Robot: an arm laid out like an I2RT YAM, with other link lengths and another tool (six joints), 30 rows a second.
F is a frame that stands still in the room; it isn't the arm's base.
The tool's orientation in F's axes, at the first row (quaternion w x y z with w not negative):
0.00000 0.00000 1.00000 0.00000
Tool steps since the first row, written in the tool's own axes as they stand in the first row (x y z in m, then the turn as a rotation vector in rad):
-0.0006 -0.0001 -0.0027 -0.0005 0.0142 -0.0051
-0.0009 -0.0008 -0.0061 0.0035 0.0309 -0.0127
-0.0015 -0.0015 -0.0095 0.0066 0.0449 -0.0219
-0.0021 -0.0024 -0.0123 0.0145 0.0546 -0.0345
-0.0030 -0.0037 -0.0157 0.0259 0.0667 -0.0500
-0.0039 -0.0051 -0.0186 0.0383 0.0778 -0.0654
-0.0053 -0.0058 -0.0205 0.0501 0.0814 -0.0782
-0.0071 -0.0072 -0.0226 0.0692 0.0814 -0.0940
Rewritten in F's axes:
0.0006 -0.0001 0.0027 0.0005 0.0142 0.0051
0.0009 -0.0008 0.0061 -0.0035 0.0309 0.0127
0.0015 -0.0015 0.0095 -0.0066 0.0449 0.0219
0.0021 -0.0024 0.0123 -0.0145 0.0546 0.0345
0.0030 -0.0037 0.0157 -0.0259 0.0667 0.0500
0.0039 -0.0051 0.0186 -0.0383 0.0778 0.0654
0.0053 -0.0058 0.0205 -0.0501 0.0814 0.0782
0.0071 -0.0072 0.0226 -0.0692 0.0814 0.0940

